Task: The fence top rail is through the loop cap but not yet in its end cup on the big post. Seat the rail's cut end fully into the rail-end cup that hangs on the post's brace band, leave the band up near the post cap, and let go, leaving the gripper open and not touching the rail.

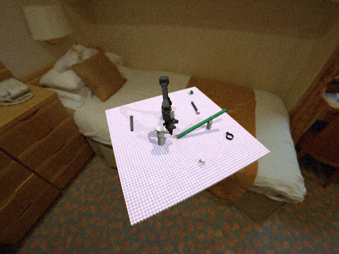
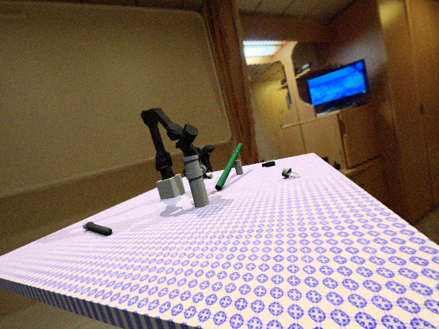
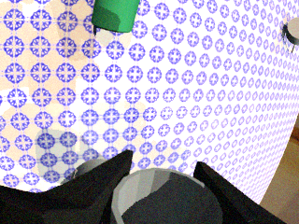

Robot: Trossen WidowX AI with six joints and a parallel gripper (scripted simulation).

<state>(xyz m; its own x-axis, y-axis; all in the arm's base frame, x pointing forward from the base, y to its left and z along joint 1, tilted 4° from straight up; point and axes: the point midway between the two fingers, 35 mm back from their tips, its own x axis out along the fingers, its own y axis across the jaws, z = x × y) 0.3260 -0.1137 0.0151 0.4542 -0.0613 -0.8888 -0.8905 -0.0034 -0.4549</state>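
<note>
Now: gripper tip 2 cm past the rail-end cup, 3 cm to the left of it and 3 cm below it. The rest, counted from my gripper tip: loop cap: 1 cm behind, 43 cm to the left.
</note>
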